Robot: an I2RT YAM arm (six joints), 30 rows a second.
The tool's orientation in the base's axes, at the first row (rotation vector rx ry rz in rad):
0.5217, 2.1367, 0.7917
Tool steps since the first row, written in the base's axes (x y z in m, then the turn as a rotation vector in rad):
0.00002, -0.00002, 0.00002, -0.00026, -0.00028, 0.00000
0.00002, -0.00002, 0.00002, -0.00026, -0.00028, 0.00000
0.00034, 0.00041, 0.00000, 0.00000, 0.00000, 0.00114
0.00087, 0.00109, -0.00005, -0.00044, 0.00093, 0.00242
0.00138, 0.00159, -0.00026, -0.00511, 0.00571, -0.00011
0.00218, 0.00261, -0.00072, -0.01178, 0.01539, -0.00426
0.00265, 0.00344, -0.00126, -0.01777, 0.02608, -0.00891
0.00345, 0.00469, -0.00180, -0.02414, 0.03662, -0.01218
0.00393, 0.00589, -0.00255, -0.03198, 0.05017, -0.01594
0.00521, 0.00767, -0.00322, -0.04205, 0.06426, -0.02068
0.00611, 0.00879, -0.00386, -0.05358, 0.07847, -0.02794
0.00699, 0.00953, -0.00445, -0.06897, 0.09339, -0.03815
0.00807, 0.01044, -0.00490, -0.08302, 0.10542, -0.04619
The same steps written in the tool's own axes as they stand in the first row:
-0.00003, 0.00000, 0.00000, -0.00001, -0.00023, -0.00031
-0.00003, 0.00000, 0.00000, -0.00001, -0.00023, -0.00031
0.00003, 0.00033, 0.00042, -0.00060, 0.00078, -0.00057
0.00014, 0.00084, 0.00111, -0.00047, 0.00228, -0.00122
0.00023, 0.00111, 0.00179, 0.00654, 0.00352, -0.00189
0.00059, 0.00161, 0.00302, 0.01851, 0.00699, -0.00154
0.00108, 0.00189, 0.00396, 0.03093, 0.01090, -0.00004
0.00162, 0.00250, 0.00532, 0.04276, 0.01562, 0.00042
0.00243, 0.00290, 0.00651, 0.05751, 0.02202, 0.00106
0.00305, 0.00386, 0.00849, 0.07447, 0.02791, 0.00064
0.00350, 0.00432, 0.00993, 0.09372, 0.03202, 0.00037
0.00372, 0.00454, 0.01118, 0.11731, 0.03422, -0.00121
0.00383, 0.00499, 0.01259, 0.13723, 0.03596, -0.00386

